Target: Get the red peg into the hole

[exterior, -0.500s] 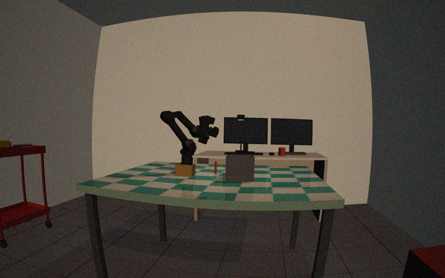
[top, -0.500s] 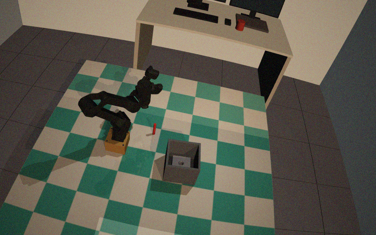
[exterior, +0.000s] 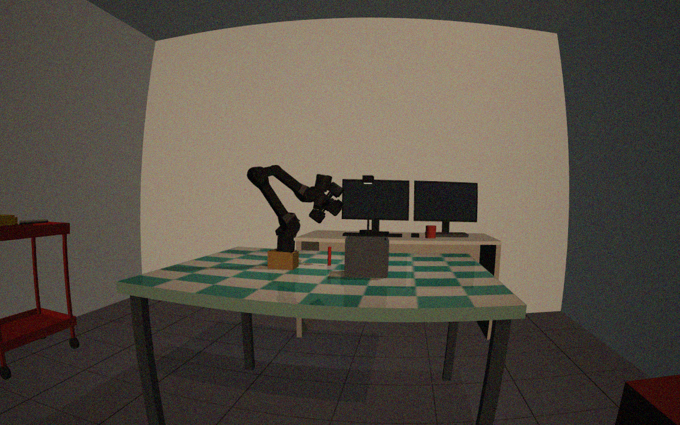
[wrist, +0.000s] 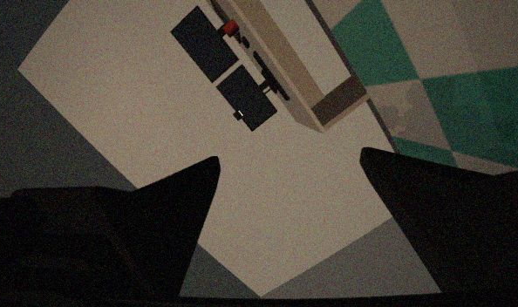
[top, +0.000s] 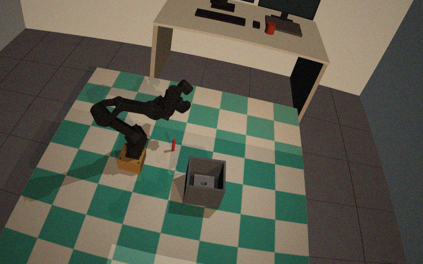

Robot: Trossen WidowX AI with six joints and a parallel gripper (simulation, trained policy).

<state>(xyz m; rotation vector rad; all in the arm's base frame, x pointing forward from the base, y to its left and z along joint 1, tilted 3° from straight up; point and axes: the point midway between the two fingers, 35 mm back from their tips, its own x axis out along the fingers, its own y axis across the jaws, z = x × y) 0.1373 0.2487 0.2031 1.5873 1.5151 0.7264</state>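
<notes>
The red peg lies 210 mm below my gripper tip, 170 mm to the right of it and 20 mm ahead of it. Round my gripper tip: light grey plate: 380 mm to the right, 210 mm below, 190 mm ahead.
</notes>
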